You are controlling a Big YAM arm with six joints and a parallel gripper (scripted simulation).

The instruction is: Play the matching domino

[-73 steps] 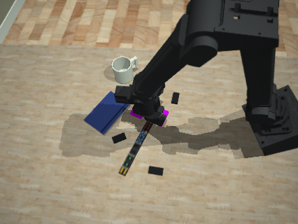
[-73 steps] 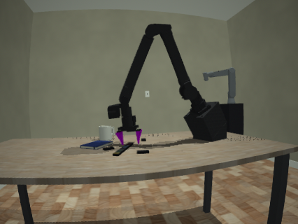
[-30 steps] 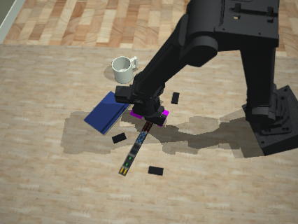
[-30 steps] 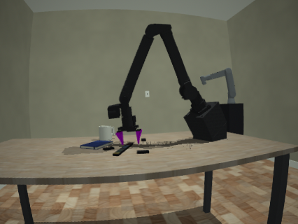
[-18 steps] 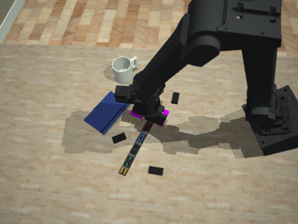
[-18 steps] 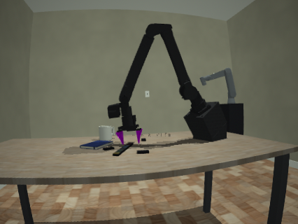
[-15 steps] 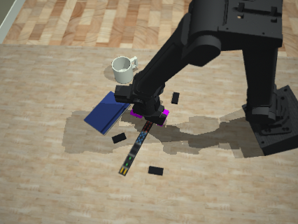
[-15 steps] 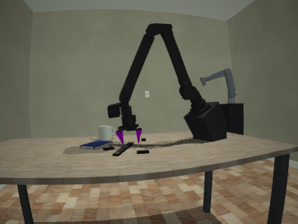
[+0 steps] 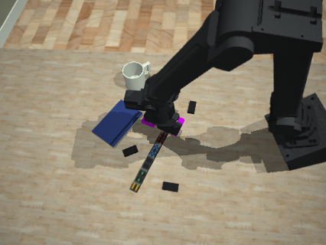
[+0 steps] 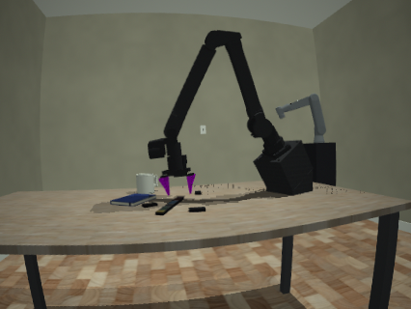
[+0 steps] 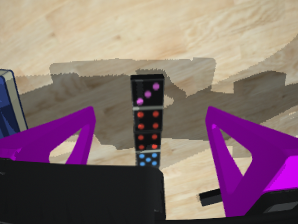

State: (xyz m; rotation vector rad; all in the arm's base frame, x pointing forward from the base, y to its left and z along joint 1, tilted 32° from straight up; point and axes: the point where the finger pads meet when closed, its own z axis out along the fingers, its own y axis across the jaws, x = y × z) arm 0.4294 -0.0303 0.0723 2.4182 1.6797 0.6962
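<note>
My gripper is now 3 cm above the black domino. The rest, counted from my hand: white mug (15 cm ahead, 21 cm to the right, 1 cm above); then blue book (18 cm ahead, 2 cm to the right, 2 cm below).
</note>
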